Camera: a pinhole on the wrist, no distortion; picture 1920 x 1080 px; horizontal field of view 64.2 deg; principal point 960.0 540.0 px. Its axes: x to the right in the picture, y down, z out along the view. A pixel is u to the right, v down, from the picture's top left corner.
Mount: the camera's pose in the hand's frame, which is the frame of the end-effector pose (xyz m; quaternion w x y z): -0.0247 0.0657 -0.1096 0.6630 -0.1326 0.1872 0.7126
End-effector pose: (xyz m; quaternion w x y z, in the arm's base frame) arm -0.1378 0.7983 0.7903 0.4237 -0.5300 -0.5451 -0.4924
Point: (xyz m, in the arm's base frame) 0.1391 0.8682 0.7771
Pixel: 1518.5 577.2
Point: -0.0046 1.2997 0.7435
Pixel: 321.3 556.0
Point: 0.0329 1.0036 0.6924
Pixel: 659.7 895.3
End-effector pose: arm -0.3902 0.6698 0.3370 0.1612 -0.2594 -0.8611 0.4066
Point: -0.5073 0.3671 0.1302
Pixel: outside the picture
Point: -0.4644 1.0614 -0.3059
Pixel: outside the picture
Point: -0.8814 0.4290 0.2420
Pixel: outside the picture
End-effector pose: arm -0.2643 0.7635 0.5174 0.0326 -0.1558 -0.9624 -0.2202
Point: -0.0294 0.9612 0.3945
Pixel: outside the picture
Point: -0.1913 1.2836 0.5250
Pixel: 1628.8 237.0
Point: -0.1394 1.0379 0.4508
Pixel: 1128.3 727.4
